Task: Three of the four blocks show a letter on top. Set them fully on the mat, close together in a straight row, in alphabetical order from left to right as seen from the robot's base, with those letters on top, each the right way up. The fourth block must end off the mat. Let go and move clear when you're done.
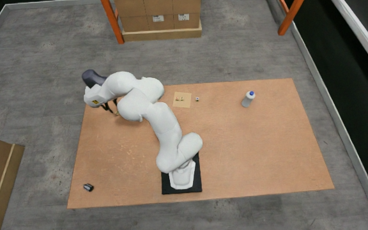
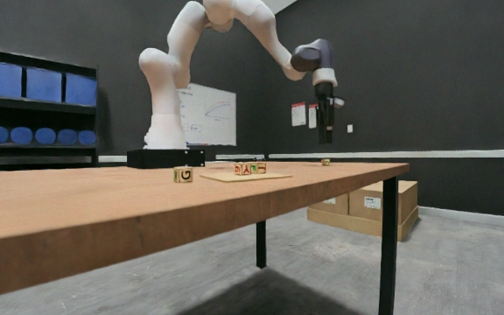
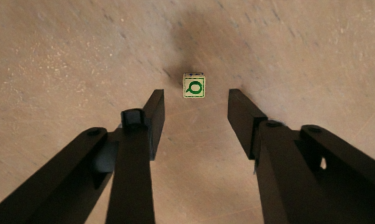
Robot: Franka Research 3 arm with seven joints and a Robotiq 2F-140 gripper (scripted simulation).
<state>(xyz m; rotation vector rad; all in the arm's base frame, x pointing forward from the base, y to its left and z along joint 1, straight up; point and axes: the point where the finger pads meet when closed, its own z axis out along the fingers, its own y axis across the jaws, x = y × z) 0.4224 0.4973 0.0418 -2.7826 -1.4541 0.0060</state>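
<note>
My gripper is now 10 cm above the block. Also, from my hand: pale yellow mat (51 cm to the right, 12 cm below, 11 cm ahead); then white bottle (103 cm to the right, 6 cm ahead, 4 cm below); then black object (55 cm behind, 13 cm to the left, 10 cm below).
</note>
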